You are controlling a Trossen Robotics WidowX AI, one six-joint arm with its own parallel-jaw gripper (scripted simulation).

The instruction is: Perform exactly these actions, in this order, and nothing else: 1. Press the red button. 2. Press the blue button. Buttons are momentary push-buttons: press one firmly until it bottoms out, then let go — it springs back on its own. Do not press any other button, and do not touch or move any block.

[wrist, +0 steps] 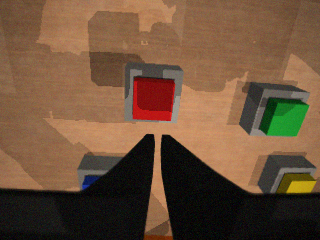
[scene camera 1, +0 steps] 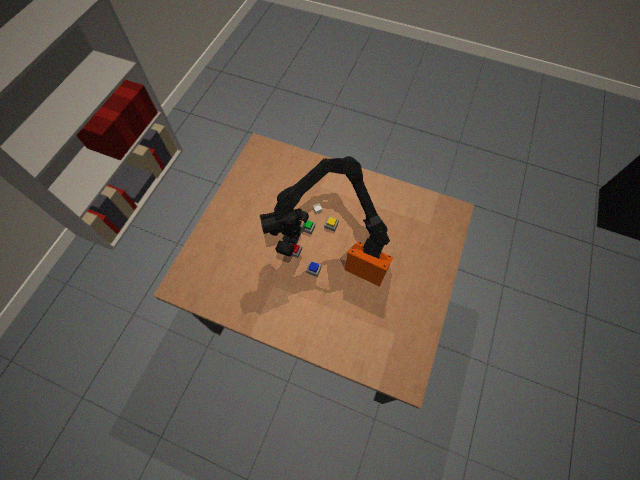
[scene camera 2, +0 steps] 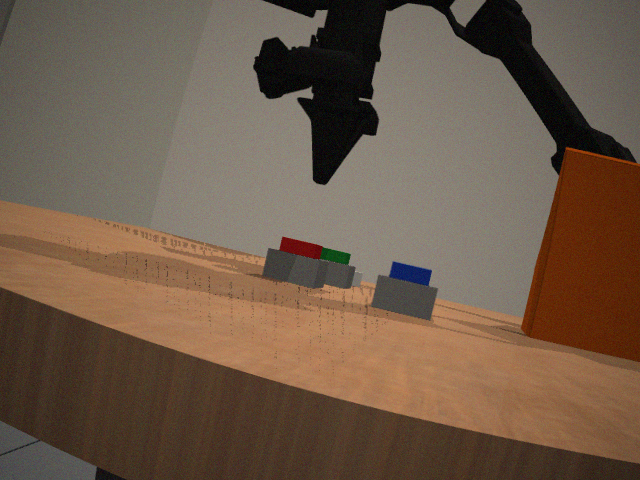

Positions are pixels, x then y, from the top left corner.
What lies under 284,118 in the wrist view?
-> A green button.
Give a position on a red button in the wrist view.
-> At 153,99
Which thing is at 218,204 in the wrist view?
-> My gripper.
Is my gripper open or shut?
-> Shut.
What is my gripper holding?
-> Nothing.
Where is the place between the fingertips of my gripper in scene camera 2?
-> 319,183
